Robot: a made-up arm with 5 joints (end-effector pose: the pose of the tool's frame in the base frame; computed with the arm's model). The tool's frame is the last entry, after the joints. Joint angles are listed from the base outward.
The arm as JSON. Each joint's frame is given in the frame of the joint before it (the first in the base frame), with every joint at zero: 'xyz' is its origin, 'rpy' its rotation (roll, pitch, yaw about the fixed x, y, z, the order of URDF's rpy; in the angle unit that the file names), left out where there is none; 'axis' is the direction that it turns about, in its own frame. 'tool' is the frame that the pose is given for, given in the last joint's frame.
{
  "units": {
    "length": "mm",
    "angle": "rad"
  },
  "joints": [
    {
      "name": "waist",
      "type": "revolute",
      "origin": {
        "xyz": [
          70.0,
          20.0,
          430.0
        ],
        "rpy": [
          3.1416,
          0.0,
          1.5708
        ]
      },
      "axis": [
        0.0,
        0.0,
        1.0
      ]
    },
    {
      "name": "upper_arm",
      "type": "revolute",
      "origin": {
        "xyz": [
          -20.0,
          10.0,
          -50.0
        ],
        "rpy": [
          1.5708,
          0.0,
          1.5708
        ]
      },
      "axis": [
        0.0,
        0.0,
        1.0
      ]
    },
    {
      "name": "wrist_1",
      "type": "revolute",
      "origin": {
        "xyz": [
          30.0,
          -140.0,
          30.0
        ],
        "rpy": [
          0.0,
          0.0,
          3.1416
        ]
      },
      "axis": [
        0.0,
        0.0,
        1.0
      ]
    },
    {
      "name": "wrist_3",
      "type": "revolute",
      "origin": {
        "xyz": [
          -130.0,
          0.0,
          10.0
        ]
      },
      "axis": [
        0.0,
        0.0,
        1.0
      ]
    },
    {
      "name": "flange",
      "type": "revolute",
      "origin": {
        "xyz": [
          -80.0,
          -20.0,
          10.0
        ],
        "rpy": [
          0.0,
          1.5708,
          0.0
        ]
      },
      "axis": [
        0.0,
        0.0,
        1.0
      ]
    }
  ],
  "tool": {
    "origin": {
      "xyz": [
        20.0,
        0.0,
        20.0
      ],
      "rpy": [
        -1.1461,
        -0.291,
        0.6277
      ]
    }
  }
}
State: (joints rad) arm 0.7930 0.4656 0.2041 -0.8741 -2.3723
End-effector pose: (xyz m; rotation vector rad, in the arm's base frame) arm 0.2891 -0.1392 0.4899 2.1600 0.5900 -1.9697
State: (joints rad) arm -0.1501 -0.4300 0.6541 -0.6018 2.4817
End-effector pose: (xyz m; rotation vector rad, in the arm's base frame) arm 0.2256 0.0899 0.6058 1.6743 2.6118 -0.1342
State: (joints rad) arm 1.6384 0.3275 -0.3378 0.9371 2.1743
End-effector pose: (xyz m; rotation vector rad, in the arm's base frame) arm 0.0946 -0.2289 0.5541 -1.8181 -0.1648 -0.5071
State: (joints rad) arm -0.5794 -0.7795 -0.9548 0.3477 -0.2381
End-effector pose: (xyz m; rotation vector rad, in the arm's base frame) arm 0.0199 -0.0001 0.7834 1.6090 -1.1683 -1.1692
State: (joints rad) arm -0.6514 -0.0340 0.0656 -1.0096 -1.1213
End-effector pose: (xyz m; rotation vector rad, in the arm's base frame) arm 0.2402 0.1765 0.6454 1.4804 -0.0452 -0.9040
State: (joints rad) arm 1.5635 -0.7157 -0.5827 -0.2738 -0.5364
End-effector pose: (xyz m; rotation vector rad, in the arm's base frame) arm 0.0829 0.0142 0.7906 -0.1261 2.4047 1.5285
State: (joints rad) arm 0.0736 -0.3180 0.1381 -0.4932 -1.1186
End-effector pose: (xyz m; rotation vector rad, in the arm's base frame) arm 0.2643 0.0270 0.6533 1.2341 -0.4146 -1.6718
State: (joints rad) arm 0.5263 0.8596 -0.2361 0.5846 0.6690
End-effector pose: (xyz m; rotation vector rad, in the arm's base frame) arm 0.2980 -0.0959 0.4140 -1.2023 -0.1237 -1.0806
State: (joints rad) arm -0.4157 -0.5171 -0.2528 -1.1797 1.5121
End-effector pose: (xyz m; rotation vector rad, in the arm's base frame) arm 0.0932 0.0617 0.7628 -0.2453 1.9918 1.5285
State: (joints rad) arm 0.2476 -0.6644 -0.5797 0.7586 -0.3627
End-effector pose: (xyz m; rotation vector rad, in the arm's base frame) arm 0.1258 0.0175 0.7359 0.4407 -1.0812 -1.9532
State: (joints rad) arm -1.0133 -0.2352 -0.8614 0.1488 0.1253
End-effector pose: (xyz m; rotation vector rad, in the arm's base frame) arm 0.1223 0.1231 0.7773 1.1942 -1.1082 -0.9362
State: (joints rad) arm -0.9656 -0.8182 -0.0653 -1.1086 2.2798
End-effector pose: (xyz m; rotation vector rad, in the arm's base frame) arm 0.0293 0.0368 0.7548 0.1380 1.8595 1.7142
